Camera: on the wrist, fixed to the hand. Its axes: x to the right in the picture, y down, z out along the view.
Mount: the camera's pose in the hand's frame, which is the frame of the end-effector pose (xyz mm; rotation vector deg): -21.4 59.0 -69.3 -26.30 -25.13 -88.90
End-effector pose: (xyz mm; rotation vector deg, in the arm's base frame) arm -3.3 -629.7 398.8 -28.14 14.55 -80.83
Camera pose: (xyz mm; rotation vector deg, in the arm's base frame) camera 13.9 -616.1 307.9 -88.82 -15.49 -152.78
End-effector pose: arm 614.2 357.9 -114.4 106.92 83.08 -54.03
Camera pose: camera 680.4 387.6 -55.4 -5.56 137.85 -74.37
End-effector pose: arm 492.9 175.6 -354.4 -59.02 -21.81 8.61
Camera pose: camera 502.5 143.5 -441.7 -50.53 -88.97 -66.87
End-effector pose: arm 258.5 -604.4 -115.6 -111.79 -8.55 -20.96
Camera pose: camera 241.5 -690.0 -149.2 -111.06 -117.05 -56.69
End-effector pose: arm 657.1 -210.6 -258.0 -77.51 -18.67 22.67
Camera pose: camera 663.9 -271.0 -329.0 -60.17 -99.40 -42.76
